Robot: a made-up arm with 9 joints. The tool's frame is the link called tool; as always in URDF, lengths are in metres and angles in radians. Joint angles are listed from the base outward.
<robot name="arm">
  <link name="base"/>
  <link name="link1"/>
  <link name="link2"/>
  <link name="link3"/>
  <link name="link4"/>
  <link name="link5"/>
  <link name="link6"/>
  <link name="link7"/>
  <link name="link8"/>
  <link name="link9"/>
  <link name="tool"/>
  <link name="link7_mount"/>
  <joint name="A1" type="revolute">
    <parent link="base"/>
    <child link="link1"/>
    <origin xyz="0 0 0.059" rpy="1.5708 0 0"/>
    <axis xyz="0 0 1"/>
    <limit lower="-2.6" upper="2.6"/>
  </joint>
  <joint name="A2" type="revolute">
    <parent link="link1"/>
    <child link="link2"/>
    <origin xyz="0.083 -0.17 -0.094" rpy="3.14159 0 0"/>
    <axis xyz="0 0 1"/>
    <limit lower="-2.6" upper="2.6"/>
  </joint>
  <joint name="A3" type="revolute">
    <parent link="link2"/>
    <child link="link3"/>
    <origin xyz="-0.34 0.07 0.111" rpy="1.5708 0 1.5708"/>
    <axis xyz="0 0 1"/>
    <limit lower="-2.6" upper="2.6"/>
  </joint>
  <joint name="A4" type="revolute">
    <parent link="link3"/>
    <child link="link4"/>
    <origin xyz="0.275 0.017 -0.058" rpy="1.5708 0 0"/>
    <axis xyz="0 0 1"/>
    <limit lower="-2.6" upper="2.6"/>
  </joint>
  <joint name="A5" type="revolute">
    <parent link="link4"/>
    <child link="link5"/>
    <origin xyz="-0.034 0.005 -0.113" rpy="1.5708 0 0"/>
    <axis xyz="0 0 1"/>
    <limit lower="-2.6" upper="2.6"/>
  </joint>
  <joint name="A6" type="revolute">
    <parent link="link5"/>
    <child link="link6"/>
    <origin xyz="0.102 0.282 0.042" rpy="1.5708 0 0"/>
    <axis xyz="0 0 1"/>
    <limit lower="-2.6" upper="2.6"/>
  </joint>
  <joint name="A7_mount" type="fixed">
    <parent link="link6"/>
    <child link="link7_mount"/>
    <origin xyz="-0.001 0.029 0.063" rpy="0 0 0"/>
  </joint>
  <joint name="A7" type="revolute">
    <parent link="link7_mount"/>
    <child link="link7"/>
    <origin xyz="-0.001 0.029 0.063" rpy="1.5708 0 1.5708"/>
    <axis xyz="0 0 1"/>
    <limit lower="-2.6" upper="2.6"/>
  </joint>
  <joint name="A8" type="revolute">
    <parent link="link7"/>
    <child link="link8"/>
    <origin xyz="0.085 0.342 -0.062" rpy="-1.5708 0 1.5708"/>
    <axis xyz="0 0 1"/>
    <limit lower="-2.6" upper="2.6"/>
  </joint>
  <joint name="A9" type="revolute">
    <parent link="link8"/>
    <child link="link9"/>
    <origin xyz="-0.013 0.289 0.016" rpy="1.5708 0 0"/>
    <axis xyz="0 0 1"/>
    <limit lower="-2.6" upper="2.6"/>
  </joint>
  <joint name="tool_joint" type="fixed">
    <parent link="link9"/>
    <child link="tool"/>
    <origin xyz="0.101 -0.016 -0.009" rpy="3.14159 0 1.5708"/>
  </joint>
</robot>
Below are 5 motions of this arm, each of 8 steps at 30 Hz.
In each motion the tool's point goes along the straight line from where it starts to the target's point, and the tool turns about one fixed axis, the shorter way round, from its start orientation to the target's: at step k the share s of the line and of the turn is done. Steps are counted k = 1, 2, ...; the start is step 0. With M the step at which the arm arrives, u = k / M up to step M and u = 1 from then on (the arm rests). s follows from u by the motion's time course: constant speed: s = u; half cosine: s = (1 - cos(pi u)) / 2; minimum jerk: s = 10 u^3 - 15 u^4 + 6 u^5.
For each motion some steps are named. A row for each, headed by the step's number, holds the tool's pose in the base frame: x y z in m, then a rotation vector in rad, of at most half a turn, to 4 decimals.
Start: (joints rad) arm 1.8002 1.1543 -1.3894 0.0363 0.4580 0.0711 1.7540 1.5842 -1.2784
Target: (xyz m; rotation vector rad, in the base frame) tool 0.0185 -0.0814 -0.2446 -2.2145 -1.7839 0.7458
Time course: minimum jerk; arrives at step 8
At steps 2, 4, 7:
2: -0.0373 -0.0542 -0.2557 -1.8265 -1.8273 0.7135
4: -0.0126 -0.0662 -0.2508 -1.9970 -1.8139 0.7293
7: 0.0175 -0.0809 -0.2448 -2.2075 -1.7851 0.7453

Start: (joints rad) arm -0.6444 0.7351 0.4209 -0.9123 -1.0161 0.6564 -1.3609 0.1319 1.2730
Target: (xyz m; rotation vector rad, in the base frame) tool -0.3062 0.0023 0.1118 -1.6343 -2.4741 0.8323
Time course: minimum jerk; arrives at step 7
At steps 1, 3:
1: -0.3216 -0.0066 0.1342 -1.7097 -2.3382 0.9419
3: -0.3161 -0.0034 0.1263 -1.6840 -2.3869 0.9039

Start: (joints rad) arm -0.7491 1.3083 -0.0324 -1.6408 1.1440 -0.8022 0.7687 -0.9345 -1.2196
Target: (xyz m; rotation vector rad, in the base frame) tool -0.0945 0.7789 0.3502 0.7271 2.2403 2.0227
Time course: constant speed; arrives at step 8
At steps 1, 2, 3, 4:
1: -0.0381 0.7024 0.5344 -0.7380 -1.7031 -1.9946
2: -0.0461 0.7133 0.5081 -0.7413 -1.7848 -2.0111
3: -0.0542 0.7242 0.4818 -0.7439 -1.8674 -2.0259
4: -0.0623 0.7352 0.4555 -0.7457 -1.9509 -2.0389

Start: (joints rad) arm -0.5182 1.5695 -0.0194 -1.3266 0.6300 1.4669 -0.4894 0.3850 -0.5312
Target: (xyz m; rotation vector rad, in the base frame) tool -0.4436 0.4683 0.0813 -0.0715 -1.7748 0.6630
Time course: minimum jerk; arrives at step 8
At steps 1, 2, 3, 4, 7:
1: -0.4598 0.5010 0.2621 0.0035 -1.4750 0.5534
2: -0.4583 0.4981 0.2460 -0.0029 -1.5017 0.5631
3: -0.4555 0.4924 0.2145 -0.0156 -1.5541 0.5823
4: -0.4518 0.4849 0.1732 -0.0325 -1.6226 0.6074
7: -0.4439 0.4688 0.0842 -0.0702 -1.7699 0.6612

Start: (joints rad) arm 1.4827 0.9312 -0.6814 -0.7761 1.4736 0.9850 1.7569 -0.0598 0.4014
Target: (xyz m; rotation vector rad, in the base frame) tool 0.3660 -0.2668 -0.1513 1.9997 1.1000 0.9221
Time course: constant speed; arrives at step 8
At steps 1, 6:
1: 0.4261 -0.1870 -0.1332 1.9274 1.0463 1.3728
6: 0.3832 -0.2440 -0.1461 1.9848 1.0879 1.0512

